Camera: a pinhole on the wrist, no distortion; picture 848 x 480 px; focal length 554.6 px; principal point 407.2 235.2 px. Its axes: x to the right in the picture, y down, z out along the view. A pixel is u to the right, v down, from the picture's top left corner.
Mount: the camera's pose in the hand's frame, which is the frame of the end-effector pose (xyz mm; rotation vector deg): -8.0 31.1 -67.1 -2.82 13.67 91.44
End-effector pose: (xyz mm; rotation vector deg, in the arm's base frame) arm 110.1 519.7 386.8 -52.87 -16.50 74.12
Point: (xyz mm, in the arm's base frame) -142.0 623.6 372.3
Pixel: 599 231
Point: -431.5 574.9 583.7
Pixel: 508 453
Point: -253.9 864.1 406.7
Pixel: 524 71
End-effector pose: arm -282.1 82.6 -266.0 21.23 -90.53 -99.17
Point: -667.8 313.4 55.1
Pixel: 450 112
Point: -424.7 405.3 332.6
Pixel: 777 244
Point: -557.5 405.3 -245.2
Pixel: 198 335
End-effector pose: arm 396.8 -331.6 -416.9 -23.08 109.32 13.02
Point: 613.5 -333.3 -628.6
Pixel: 109 76
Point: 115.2 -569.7 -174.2
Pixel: behind the camera
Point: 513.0 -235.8 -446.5
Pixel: 344 352
